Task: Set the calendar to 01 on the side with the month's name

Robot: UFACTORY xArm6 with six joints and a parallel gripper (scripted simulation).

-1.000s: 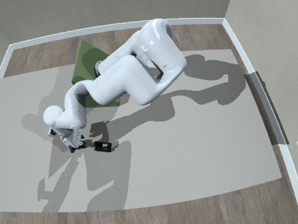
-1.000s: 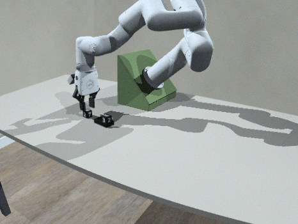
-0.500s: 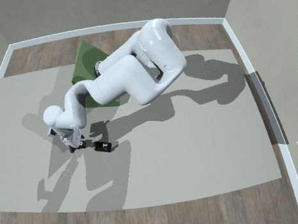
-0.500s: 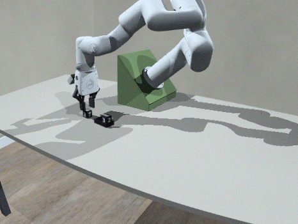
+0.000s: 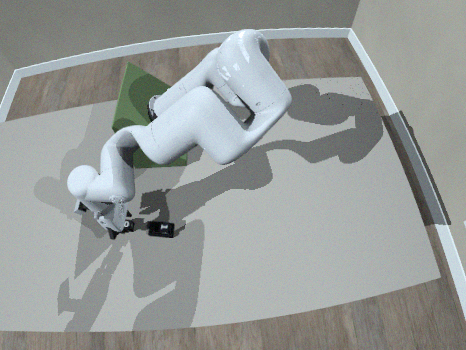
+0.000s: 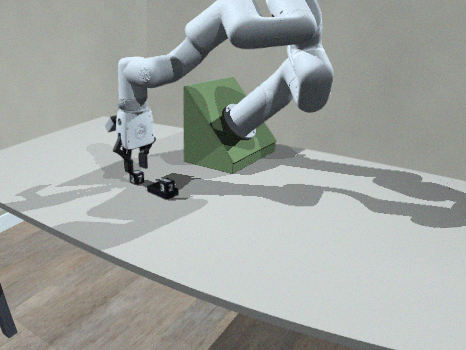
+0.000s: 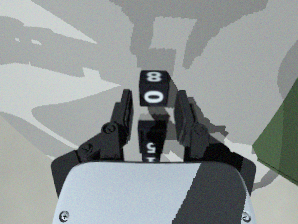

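The black cube lies 4 cm below my hand. The rest, counted from my hand: black tray: 11 cm to the left, 5 cm below.
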